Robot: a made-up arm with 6 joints. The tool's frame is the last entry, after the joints. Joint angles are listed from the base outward. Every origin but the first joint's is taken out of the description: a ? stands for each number. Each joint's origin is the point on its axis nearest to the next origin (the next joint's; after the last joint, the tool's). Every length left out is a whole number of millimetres.
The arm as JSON. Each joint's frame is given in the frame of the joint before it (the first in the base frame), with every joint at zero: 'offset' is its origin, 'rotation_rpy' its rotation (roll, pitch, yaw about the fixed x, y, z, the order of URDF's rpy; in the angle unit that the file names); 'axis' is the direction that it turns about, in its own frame. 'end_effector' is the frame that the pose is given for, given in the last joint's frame.
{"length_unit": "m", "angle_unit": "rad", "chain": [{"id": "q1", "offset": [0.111, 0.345, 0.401], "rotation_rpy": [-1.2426, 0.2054, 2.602], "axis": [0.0, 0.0, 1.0]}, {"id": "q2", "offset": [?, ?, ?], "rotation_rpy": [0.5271, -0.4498, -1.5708], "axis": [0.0, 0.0, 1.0]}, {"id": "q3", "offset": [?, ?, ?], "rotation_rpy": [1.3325, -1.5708, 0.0], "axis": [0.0, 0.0, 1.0]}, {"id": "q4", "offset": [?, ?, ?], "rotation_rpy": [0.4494, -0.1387, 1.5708], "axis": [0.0, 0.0, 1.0]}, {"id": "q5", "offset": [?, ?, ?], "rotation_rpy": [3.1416, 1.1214, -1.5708], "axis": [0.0, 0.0, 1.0]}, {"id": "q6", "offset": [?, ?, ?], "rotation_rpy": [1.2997, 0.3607, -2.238], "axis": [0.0, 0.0, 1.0]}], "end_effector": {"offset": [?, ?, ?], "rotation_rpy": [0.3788, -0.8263, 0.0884]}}
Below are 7 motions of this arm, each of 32 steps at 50 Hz.
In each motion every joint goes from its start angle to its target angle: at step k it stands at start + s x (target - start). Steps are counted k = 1, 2, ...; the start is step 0. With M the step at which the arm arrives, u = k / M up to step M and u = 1 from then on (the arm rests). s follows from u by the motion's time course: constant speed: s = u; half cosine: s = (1 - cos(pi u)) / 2; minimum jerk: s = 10 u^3 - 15 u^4 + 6 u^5.
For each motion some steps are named. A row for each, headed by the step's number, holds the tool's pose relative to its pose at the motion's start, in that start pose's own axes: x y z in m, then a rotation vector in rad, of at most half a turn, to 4 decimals.
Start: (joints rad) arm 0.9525 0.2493 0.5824 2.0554 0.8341 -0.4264
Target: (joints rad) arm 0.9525 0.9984 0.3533 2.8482 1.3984 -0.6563
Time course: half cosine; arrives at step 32
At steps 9, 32:
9: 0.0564 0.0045 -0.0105 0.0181 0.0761 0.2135
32: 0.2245 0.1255 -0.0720 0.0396 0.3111 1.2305

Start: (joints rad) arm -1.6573 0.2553 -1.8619 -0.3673 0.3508 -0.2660
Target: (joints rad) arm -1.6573 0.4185 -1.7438 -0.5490 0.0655 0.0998
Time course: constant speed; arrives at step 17
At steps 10, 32:
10: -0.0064 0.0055 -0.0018 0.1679 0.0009 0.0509
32: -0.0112 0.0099 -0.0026 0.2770 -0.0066 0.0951

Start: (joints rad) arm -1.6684 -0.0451 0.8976 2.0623 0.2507 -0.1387
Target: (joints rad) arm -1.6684 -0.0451 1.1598 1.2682 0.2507 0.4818
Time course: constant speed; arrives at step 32
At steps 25, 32:
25: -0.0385 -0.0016 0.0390 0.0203 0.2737 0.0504
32: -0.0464 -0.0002 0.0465 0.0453 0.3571 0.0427

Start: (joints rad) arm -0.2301 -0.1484 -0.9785 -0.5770 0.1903 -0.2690
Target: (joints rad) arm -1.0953 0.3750 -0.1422 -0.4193 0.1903 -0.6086
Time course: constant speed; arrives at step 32
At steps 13, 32:
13: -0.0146 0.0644 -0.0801 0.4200 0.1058 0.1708
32: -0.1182 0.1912 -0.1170 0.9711 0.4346 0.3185

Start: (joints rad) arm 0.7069 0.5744 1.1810 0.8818 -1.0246 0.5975
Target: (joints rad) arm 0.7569 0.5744 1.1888 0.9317 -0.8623 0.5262
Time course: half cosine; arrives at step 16
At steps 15, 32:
15: 0.0130 -0.0277 -0.0194 0.0673 0.1075 -0.1246
32: 0.0132 -0.0279 -0.0196 0.0679 0.1086 -0.1257

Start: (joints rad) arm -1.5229 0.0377 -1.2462 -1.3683 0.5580 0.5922
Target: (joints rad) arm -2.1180 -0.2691 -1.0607 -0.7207 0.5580 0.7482
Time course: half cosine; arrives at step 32
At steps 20, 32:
20: 0.0079 0.0101 -0.0234 -0.1337 0.0286 0.9576
32: 0.0139 0.0192 -0.0376 -0.1822 0.1666 1.3779

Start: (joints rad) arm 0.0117 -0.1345 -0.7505 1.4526 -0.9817 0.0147
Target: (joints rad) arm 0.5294 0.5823 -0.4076 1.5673 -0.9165 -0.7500
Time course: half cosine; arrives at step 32
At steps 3, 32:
3: 0.0008 -0.0029 -0.0007 0.0012 -0.0218 -0.0008
32: 0.1257 -0.1025 -0.1157 0.4913 -0.6364 -0.2596

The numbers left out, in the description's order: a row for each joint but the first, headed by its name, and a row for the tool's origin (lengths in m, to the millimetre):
q2: 0.072 0.082 0.0
q3: -0.168 -0.014 0.0
q4: 0.211 0.004 0.0
q5: -0.051 -0.108 0.0
q6: -0.06 0.041 0.0
tool: 0.006 0.034 0.0

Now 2 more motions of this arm.
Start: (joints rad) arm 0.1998 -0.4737 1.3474 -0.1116 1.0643 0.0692
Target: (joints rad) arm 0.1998 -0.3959 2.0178 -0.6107 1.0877 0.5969
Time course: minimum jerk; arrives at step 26
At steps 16, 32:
16: 0.0979 0.0353 -0.0150 0.3023 0.2842 0.3678
32: 0.1336 0.0615 -0.0183 0.4111 0.4161 0.5074

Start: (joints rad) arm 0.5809 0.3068 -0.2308 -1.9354 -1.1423 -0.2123
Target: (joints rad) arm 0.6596 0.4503 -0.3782 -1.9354 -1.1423 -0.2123
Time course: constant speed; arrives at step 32
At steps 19, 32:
19: 0.0064 -0.0210 -0.0097 -0.1447 0.0565 -0.0496
32: 0.0094 -0.0356 -0.0147 -0.2408 0.0999 -0.0838

